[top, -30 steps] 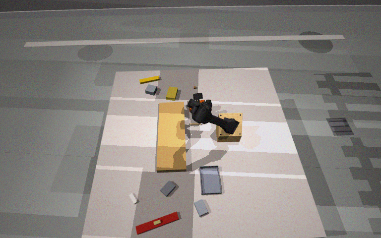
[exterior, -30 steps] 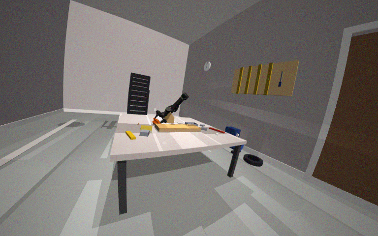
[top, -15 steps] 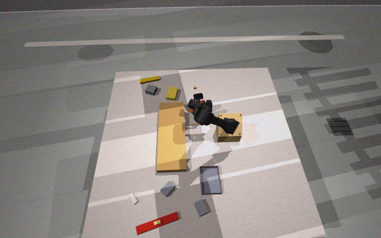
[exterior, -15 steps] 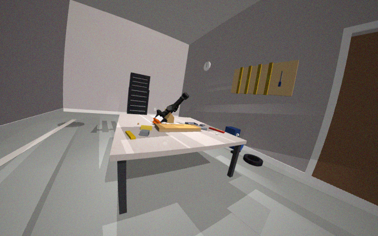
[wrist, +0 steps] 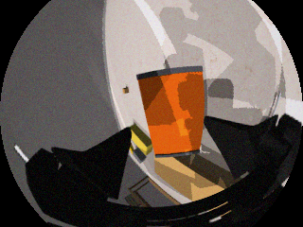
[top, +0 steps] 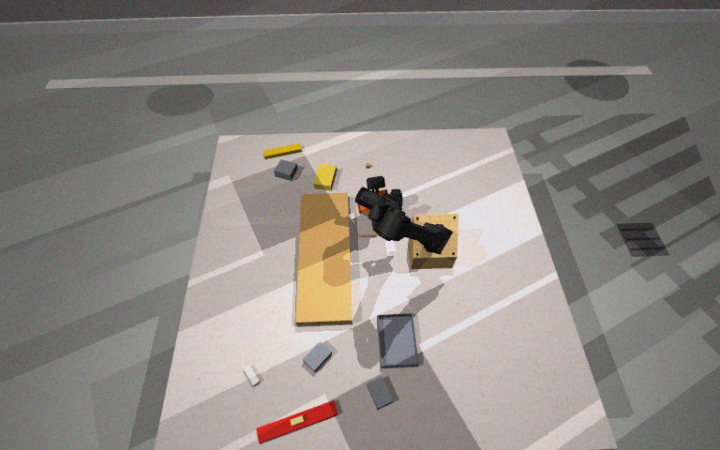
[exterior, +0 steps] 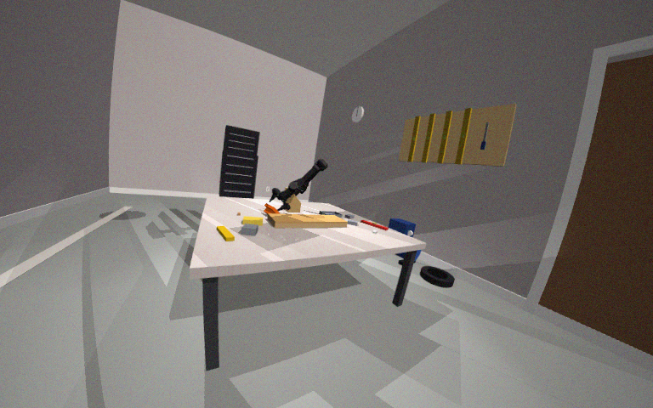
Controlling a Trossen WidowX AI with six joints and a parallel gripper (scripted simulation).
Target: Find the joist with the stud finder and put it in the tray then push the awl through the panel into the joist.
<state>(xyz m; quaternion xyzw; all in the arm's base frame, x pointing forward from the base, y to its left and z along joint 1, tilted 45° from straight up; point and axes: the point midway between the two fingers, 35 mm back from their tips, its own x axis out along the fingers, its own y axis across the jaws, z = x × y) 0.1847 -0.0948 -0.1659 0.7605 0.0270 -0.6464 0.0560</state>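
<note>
My gripper tip is now 4 cm above the stud finder, 2 cm to the left of it and 2 cm short of it. The rest, counted from my gripper tip: green square (5 cm below, 4 cm ahead, 3 cm to the right); grey block (35 cm ahead, 20 cm to the right, 5 cm below); awl (12 cm to the left, 6 cm below, 2 cm behind).
</note>
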